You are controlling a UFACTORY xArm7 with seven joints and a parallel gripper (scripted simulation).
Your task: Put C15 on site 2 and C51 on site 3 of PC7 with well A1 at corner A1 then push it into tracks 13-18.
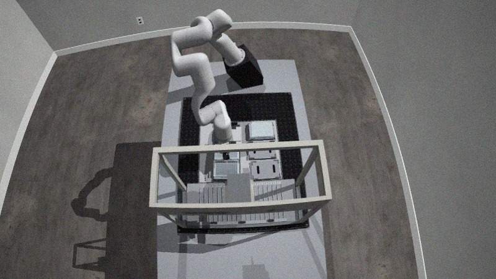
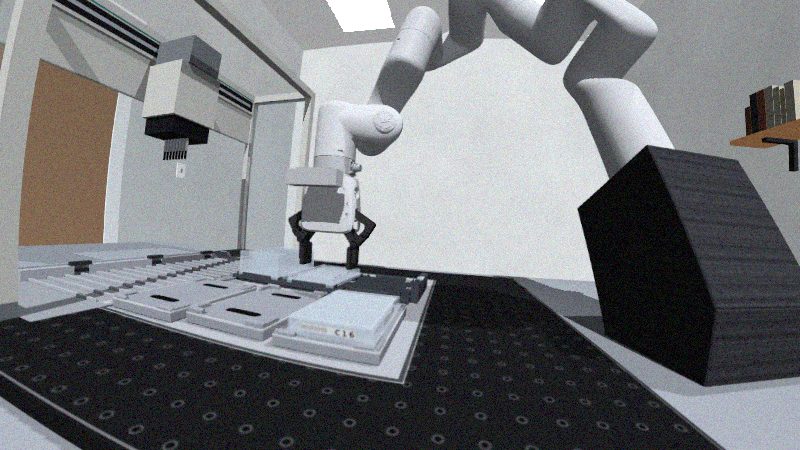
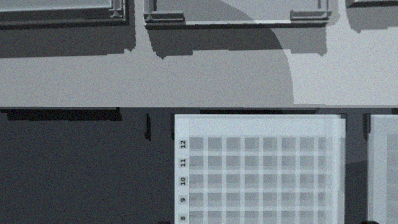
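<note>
My hand is 1 cm past the dark carrier PC7 and 3 cm above it. The rest, counted from my hand: nest S2: 18 cm to the left, 4 cm below; then deep-well block C51: 10 cm ahead, 1 cm to the right, 1 cm below; then nest S3: 11 cm ahead, 19 cm to the left, 4 cm below.
</note>
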